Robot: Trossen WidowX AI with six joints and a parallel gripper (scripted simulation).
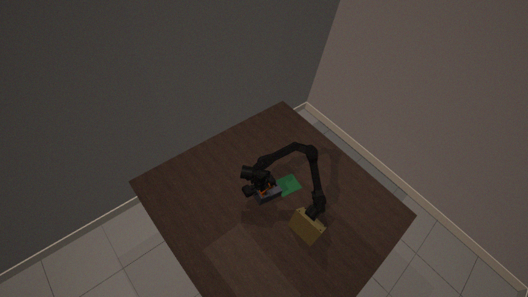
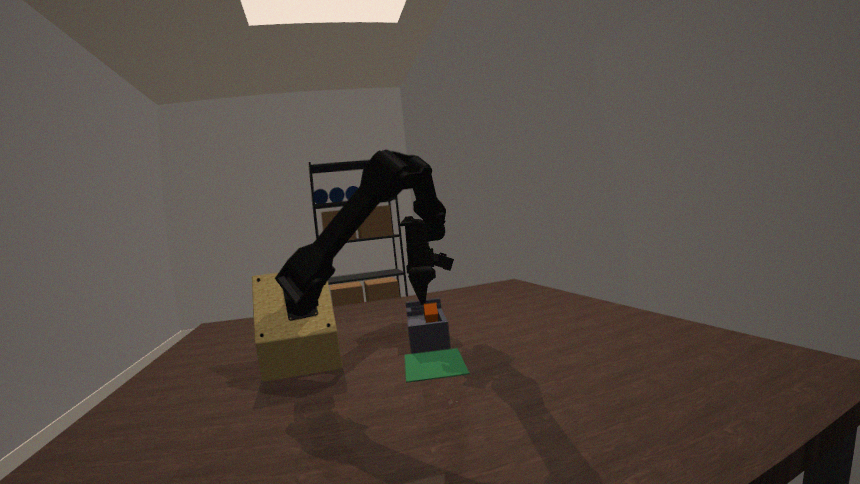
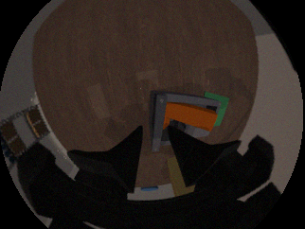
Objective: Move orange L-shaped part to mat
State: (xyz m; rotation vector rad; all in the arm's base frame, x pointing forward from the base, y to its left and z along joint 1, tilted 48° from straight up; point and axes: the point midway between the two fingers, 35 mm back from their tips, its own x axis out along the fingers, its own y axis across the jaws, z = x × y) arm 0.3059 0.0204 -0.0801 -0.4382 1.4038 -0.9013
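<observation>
Now: gripper tip 50 mm to the left of the orange L-shaped part, 40 mm above it and 20 mm past it. The rest, counted from my gripper tip: green mat: 220 mm to the right, 100 mm below, 70 mm behind.
</observation>
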